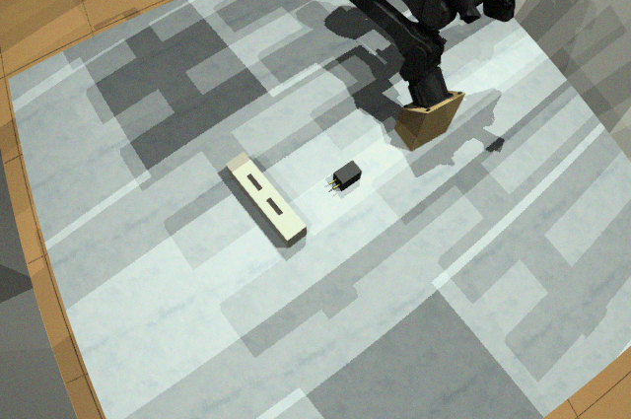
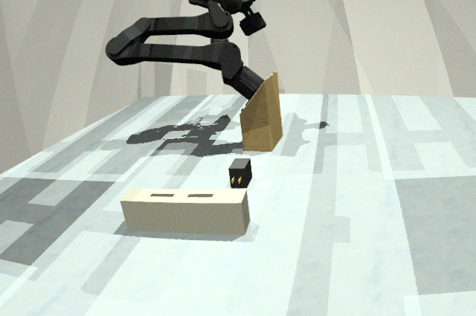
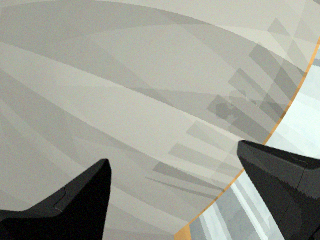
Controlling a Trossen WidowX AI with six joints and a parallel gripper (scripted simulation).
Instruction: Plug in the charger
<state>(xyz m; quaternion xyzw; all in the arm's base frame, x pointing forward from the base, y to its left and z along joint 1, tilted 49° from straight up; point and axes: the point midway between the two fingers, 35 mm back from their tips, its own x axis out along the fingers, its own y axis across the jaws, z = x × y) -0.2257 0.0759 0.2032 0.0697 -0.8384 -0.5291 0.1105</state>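
Right now the black two-prong charger is 470 mm ahead of my gripper tip, 310 mm below it and 140 mm to the left of it.
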